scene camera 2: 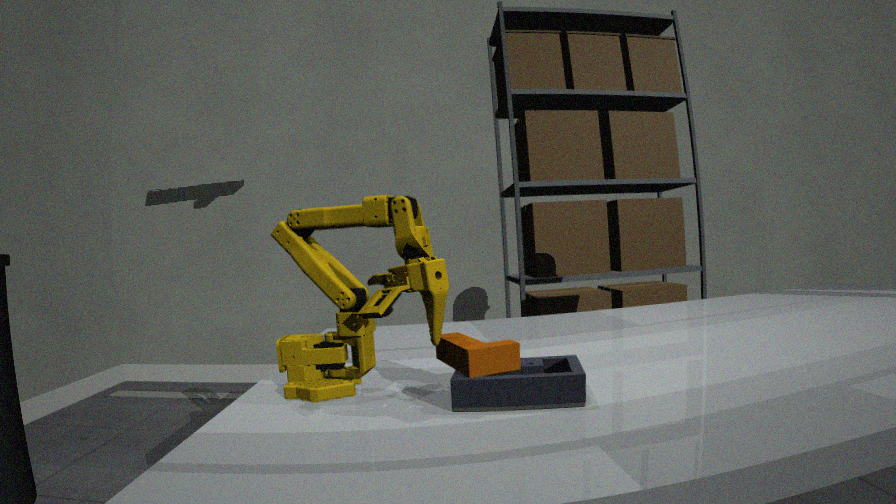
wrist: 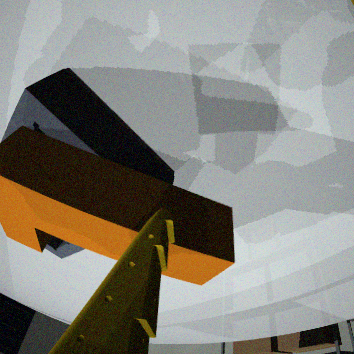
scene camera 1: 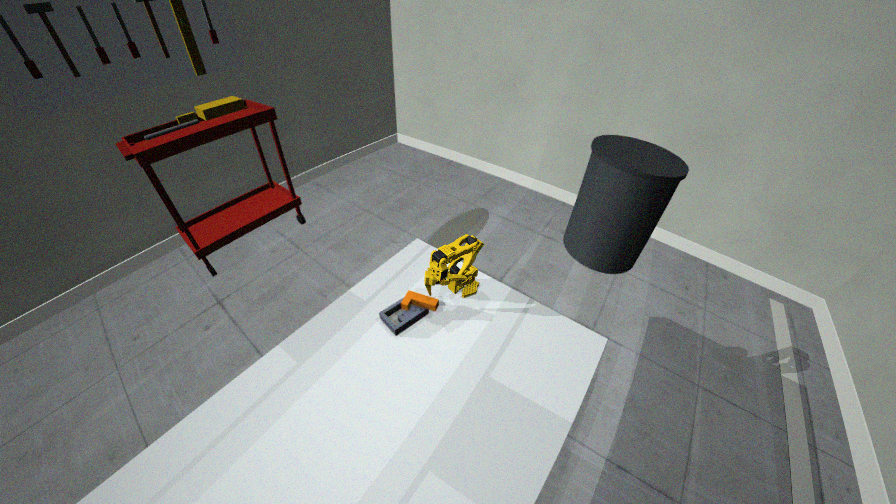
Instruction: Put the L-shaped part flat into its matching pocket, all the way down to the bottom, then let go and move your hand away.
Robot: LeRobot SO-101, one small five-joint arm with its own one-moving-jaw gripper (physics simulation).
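Places are measured from the arm's base along level axes (x ahead, y right, z down), in millimetres.
Pixels of known places: hand, its tool point: [scene camera 2: 434,341] [wrist: 174,220] [scene camera 1: 431,294]; arm's base, origin of its link: [scene camera 2: 339,389] [scene camera 1: 460,289].
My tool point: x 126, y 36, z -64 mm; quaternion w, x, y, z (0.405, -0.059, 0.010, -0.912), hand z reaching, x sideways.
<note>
Ahead of a thing's pixels: the offset from my tool point to its middle. Level surfaces: height alone.
The orange L-shaped part {dx +47, dy +11, dz +13 mm} [scene camera 1: 421,300] [scene camera 2: 494,359] [wrist: 100,185] lies across the top of the dark grey pocket block {dx +91, dy +44, dz +46 mm} [scene camera 1: 396,327] [scene camera 2: 520,393] [wrist: 95,115], above its recess. Its long arm sticks out past the block's edge on the robot's side. Part of the recess shows uncovered in both scene views. My gripper [scene camera 2: 401,329] is fully open, its moving jaw swung back towards the arm's base. The tip of the fixed jaw [wrist: 125,285] is close beside the long arm's outer end in scene camera 2 and overlaps that arm in the wrist view; I cannot tell whether they touch.
The block stands on a white table top {dz +64 mm} [scene camera 1: 281,426], in front of the yellow arm base [scene camera 2: 319,376]. Away from the table are a red cart [scene camera 1: 244,219], a dark bin [scene camera 1: 620,206] and a shelf rack [scene camera 2: 595,100] with brown boxes [scene camera 2: 563,147].
</note>
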